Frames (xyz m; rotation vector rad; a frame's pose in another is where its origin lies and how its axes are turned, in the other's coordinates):
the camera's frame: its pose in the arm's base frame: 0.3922 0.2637 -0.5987 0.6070 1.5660 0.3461
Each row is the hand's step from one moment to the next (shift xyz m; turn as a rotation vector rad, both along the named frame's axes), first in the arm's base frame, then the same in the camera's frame.
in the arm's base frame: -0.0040 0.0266 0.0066 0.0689 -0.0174 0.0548
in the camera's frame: 0.0097 0.0246 -0.0083 -0.0550 0.0284 0.0650
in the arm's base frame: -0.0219 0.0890 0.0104 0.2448 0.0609 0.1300
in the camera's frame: 0.0421 0.0742 -0.0350 -0.0723 0.1639 0.2201
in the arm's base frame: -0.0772 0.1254 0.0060 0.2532 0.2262 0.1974
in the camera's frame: 0.0665 0.0918 -0.0942 -0.0335 0.3370 0.1988
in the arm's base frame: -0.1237 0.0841 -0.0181 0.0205 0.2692 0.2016
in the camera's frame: 0.0628 0.0370 -0.1319 -0.0125 0.3347 -0.0369
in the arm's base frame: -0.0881 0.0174 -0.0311 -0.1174 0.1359 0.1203
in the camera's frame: 0.0355 -0.0183 -0.0862 -0.0215 0.1576 -0.1463
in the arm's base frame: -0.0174 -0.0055 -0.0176 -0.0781 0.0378 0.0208
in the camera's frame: 0.0113 -0.0173 -0.0147 0.0044 0.0290 -0.0843
